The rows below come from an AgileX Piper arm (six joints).
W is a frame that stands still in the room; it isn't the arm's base.
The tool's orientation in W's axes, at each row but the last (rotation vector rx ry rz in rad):
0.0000, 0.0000, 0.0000
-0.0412, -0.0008, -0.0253
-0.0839, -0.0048, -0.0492
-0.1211, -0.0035, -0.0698
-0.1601, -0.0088, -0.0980
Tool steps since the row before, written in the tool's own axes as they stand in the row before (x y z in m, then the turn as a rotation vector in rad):
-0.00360, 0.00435, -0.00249, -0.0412, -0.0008, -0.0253
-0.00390, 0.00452, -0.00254, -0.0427, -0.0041, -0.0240
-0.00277, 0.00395, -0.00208, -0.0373, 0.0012, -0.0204
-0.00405, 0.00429, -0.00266, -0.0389, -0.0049, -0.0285
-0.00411, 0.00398, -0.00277, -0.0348, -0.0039, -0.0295
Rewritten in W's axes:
-0.00360, 0.00435, -0.00249, -0.0412, -0.0008, -0.0253
-0.00378, 0.00451, -0.00273, -0.0428, -0.0040, -0.0239
-0.00257, 0.00389, -0.00242, -0.0371, 0.0013, -0.0207
-0.00374, 0.00421, -0.00319, -0.0392, -0.0056, -0.0280
-0.00370, 0.00387, -0.00343, -0.0350, -0.0052, -0.0291

